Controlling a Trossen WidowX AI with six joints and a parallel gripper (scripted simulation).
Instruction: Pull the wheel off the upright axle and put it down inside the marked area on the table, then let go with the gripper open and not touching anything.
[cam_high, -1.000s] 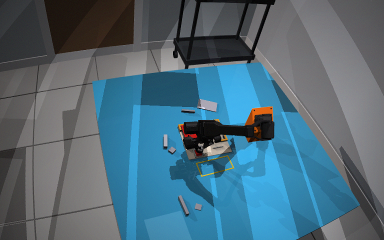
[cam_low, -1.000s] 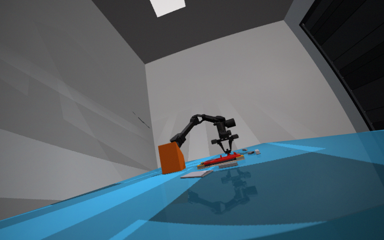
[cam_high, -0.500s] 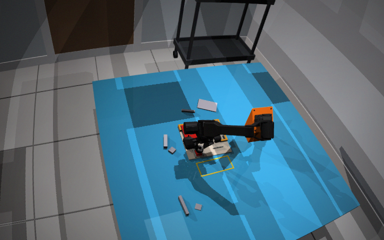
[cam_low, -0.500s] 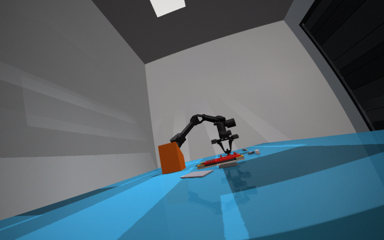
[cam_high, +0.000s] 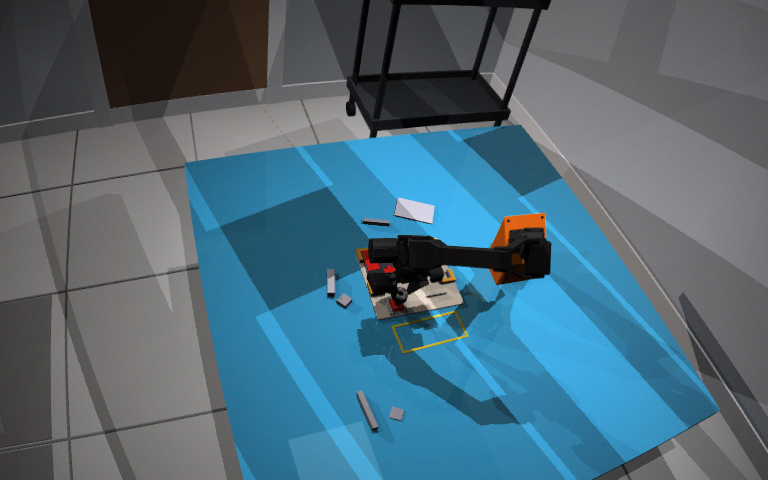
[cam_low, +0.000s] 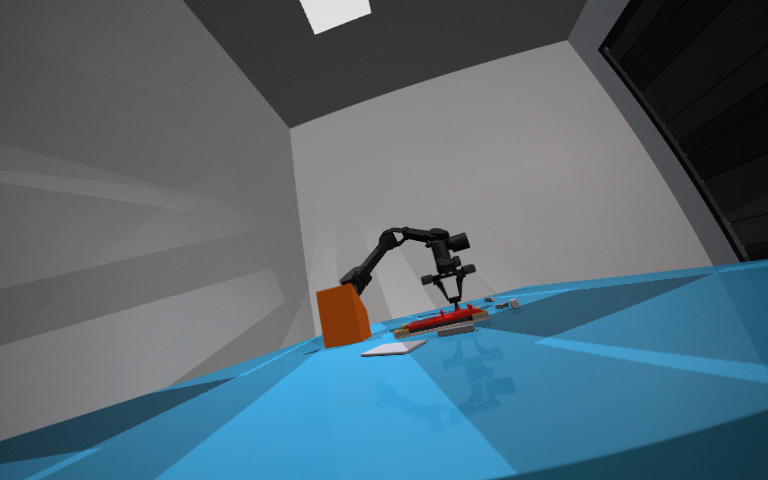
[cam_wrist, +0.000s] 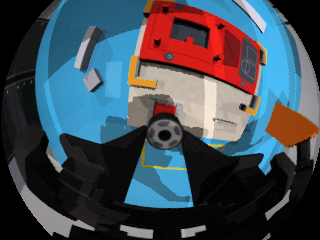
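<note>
Right now my gripper tip is 20 mm above the upright axle. From my gripper tip the other things lie so: grey wheel right at my gripper tip.
</note>
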